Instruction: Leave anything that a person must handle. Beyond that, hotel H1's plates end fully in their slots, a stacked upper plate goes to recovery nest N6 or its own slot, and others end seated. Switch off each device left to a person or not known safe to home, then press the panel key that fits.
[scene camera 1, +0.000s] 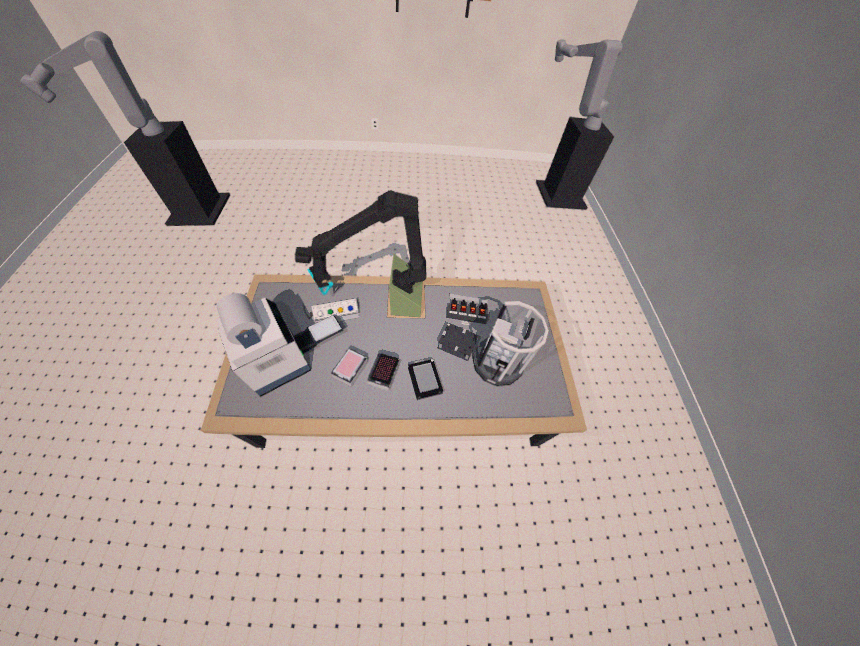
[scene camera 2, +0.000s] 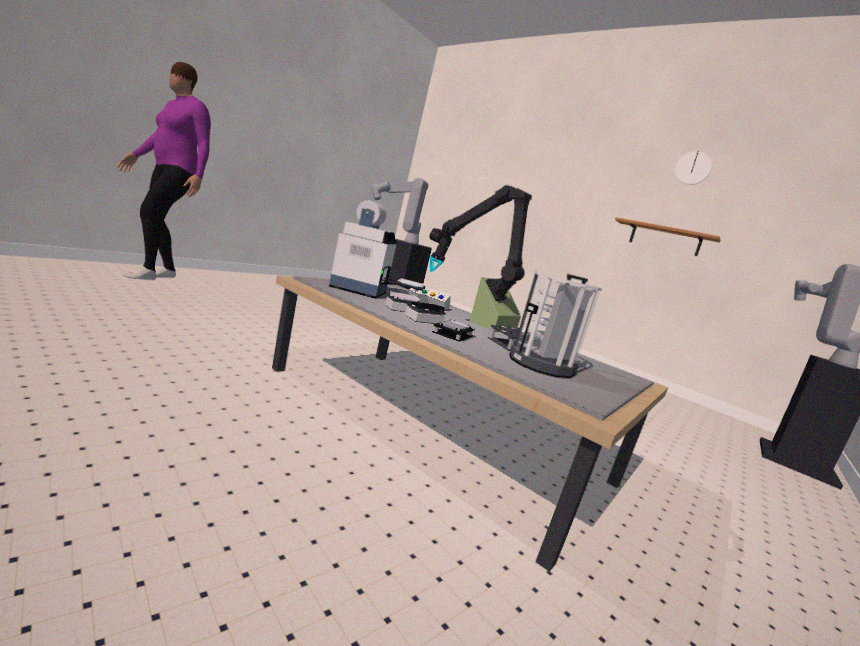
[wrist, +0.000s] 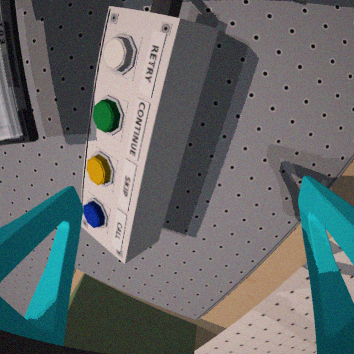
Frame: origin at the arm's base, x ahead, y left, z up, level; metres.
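Seen in the pictures: gripper, fingertip midpoint: (scene camera 1: 320, 287) (scene camera 2: 431, 271) (wrist: 185, 192); arm's base, link origin: (scene camera 1: 401, 282) (scene camera 2: 494, 290).
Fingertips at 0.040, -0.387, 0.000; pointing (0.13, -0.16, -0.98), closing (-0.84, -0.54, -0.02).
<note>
Offsets run from my fingertips to a thing's top centre, as dx, dy, dz. "*": to the spot under its first point.
The key panel {+0.034, +0.053, -0.091} (scene camera 1: 335, 308) (wrist: 131, 91) lies at the table's back left. In the wrist view its keys are white RETRY {+0.076, -0.014, -0.100} (wrist: 117, 54), green CONTINUE {+0.064, +0.035, -0.100} (wrist: 107, 115), yellow SKIP {+0.053, +0.083, -0.100} (wrist: 99, 169) and blue CALL {+0.042, +0.132, -0.100} (wrist: 94, 214). My gripper (scene camera 1: 321, 280) (scene camera 2: 435, 264) (wrist: 185, 192) is open and empty, above the table's back edge beside the panel. The plate hotel (scene camera 1: 506, 330) (scene camera 2: 561, 323) stands at the right; its slots are too small to read. Several red switches {* +0.011, +0.736, -0.134} (scene camera 1: 468, 307) stand in a row behind a dark device {+0.213, +0.663, -0.099} (scene camera 1: 456, 340). A pink-topped plate {+0.346, +0.154, -0.105} (scene camera 1: 349, 364) and a dark red plate {+0.369, +0.314, -0.097} (scene camera 1: 383, 368) sit near the front.
A white instrument {+0.321, -0.192, +0.281} (scene camera 1: 269, 361) (scene camera 2: 361, 260) stands at the left, with a pale plate {+0.182, +0.032, -0.062} (scene camera 1: 326, 328) on its extended tray. A black frame {+0.400, +0.497, -0.130} (scene camera 1: 415, 389) lies at the front middle. My arm's green base block (scene camera 1: 405, 305) (scene camera 2: 490, 314) is at the back. A person (scene camera 2: 180, 132) stands beyond the table.
</note>
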